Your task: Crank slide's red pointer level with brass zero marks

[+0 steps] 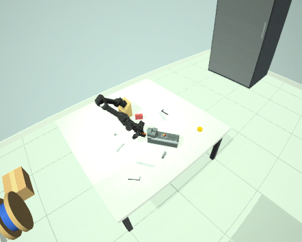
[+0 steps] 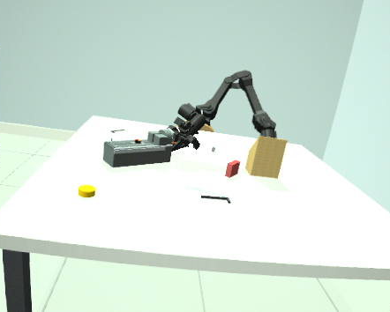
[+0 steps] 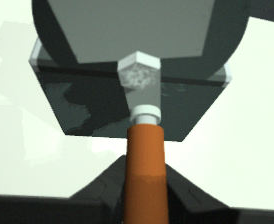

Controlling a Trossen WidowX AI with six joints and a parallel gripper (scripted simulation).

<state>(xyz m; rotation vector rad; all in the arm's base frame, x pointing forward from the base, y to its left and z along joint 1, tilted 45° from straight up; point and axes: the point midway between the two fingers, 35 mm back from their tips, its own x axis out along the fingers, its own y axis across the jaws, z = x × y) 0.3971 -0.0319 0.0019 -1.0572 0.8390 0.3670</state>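
Now: the orange crank handle 20 mm behind my gripper tip, 10 mm to the right of it and 30 mm above it. Also, from my gripper tip: yellow disc 200 mm ahead, 470 mm to the left, 20 mm below; then black hex key 220 mm behind, 350 mm to the left, 30 mm below; then red pointer 130 mm ahead, 120 mm to the left, 50 mm above.
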